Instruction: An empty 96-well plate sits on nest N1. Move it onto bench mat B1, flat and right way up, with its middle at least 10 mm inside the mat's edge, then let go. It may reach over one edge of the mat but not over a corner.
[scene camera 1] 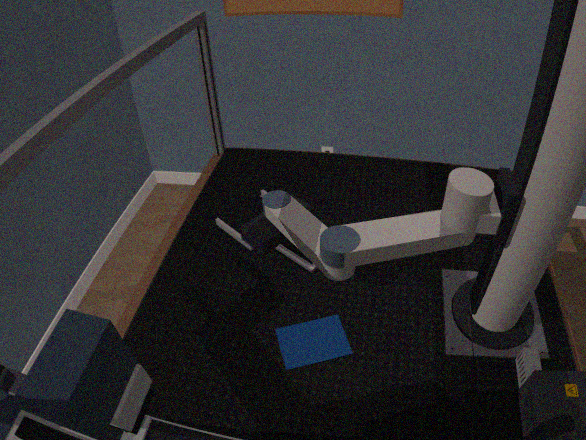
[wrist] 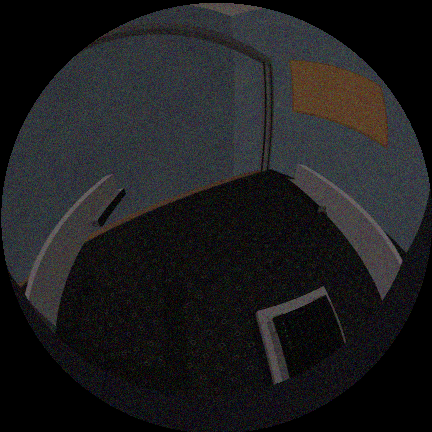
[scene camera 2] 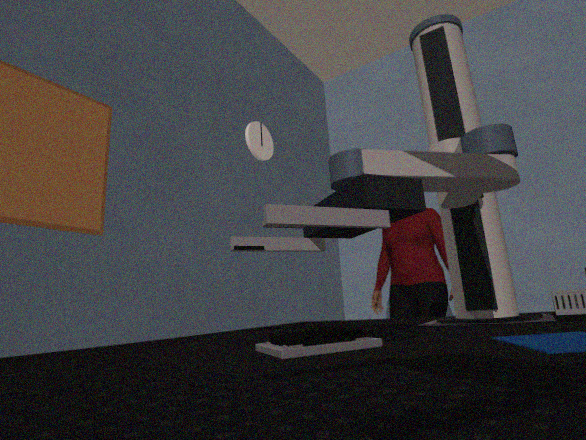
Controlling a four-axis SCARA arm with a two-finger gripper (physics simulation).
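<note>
The 96-well plate looks black and sits in the pale frame of nest N1. In scene camera 1 the arm and hand hide most of both. My gripper is open and empty, high above the bench. Its fingers point to the back left, and the nest lies low and to the right in the wrist view. Bench mat B1 is the flat blue rectangle in front of the nest in scene camera 1; it does not show in the wrist view.
The arm's column stands at the right. A blue-grey box is at the front left and a dark device at the front right. A white slotted part stands near the column. A person stands behind the bench.
</note>
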